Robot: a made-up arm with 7 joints. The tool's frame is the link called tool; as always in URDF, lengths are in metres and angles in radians. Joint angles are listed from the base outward. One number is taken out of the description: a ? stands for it. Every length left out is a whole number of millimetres.
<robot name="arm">
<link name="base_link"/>
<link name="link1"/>
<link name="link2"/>
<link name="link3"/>
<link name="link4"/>
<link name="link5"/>
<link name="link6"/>
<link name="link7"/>
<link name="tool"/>
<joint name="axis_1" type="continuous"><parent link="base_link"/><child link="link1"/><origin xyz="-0.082 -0.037 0.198" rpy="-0.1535 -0.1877 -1.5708"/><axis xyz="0 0 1"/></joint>
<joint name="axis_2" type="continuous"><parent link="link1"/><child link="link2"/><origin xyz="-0.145 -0.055 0.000" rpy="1.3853 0.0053 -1.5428"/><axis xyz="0 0 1"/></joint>
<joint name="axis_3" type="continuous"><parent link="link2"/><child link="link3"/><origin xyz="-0.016 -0.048 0.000" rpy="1.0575 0.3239 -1.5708"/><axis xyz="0 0 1"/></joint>
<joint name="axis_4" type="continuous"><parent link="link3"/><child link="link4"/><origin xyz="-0.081 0.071 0.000" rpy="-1.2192 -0.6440 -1.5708"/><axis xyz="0 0 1"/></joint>
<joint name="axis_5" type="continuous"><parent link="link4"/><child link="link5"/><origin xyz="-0.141 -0.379 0.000" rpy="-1.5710 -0.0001 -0.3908"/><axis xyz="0 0 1"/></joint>
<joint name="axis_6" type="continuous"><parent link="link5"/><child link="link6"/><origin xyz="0.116 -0.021 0.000" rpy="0.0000 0.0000 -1.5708"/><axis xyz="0 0 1"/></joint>
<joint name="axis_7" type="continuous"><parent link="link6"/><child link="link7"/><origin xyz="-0.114 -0.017 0.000" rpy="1.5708 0.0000 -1.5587"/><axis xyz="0 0 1"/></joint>
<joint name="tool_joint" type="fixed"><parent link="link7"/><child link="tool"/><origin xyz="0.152 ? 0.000" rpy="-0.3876 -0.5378 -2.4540"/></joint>
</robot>
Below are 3 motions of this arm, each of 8 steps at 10 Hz.
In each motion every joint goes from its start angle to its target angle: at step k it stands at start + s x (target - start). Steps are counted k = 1, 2, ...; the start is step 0. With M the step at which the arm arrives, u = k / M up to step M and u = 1 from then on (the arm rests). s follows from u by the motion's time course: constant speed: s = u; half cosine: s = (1 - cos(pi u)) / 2; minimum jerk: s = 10 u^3 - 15 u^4 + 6 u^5.
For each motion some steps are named. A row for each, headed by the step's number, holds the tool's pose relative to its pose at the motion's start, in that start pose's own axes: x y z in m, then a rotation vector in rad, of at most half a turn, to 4 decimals.
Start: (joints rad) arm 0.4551 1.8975 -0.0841 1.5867 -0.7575 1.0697 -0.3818
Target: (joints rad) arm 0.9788 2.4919 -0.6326 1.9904 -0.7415 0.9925 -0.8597
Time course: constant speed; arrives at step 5
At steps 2, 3, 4, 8:
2: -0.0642 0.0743 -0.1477 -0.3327 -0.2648 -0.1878
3: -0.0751 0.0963 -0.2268 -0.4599 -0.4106 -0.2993
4: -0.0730 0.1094 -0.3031 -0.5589 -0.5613 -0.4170
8: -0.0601 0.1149 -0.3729 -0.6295 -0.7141 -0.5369

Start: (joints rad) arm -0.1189 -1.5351 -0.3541 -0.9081 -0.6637 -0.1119 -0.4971
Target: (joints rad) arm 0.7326 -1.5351 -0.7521 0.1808 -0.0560 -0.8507 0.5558
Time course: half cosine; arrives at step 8
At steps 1, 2, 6, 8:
1: 0.0118 -0.0187 0.0097 0.0373 -0.0154 -0.0118
2: 0.0399 -0.0772 0.0353 0.1447 -0.0658 -0.0457
6: 0.0150 -0.5363 0.0550 0.8072 -0.6366 -0.2945
8: -0.0271 -0.6196 0.0181 0.9158 -0.8023 -0.3590

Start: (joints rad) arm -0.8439 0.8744 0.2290 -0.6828 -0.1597 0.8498 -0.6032
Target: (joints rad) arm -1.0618 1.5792 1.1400 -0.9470 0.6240 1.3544 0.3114
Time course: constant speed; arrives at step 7
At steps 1, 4, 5, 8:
1: 0.0724 -0.0187 -0.0236 0.0531 -0.1258 -0.1312
4: 0.2649 -0.1202 -0.1597 -0.1707 -0.5088 -0.4517
5: 0.3108 -0.1774 -0.2167 -0.3602 -0.5913 -0.5029
8: 0.3506 -0.3241 -0.3223 -0.8451 -0.6096 -0.4844

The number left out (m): 0.111
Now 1 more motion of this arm.
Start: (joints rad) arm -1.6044 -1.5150 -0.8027 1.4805 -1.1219 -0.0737 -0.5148
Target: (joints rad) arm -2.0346 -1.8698 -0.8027 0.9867 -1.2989 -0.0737 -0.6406
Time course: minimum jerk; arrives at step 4
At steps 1, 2, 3, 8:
1: -0.0255 0.0088 -0.0135 -0.0183 -0.0467 0.0301
2: -0.1168 0.0378 -0.0869 -0.1130 -0.2330 0.1348
3: -0.1885 0.0575 -0.1931 -0.2420 -0.4303 0.2154
8: -0.2024 0.0610 -0.2254 -0.2805 -0.4836 0.2314

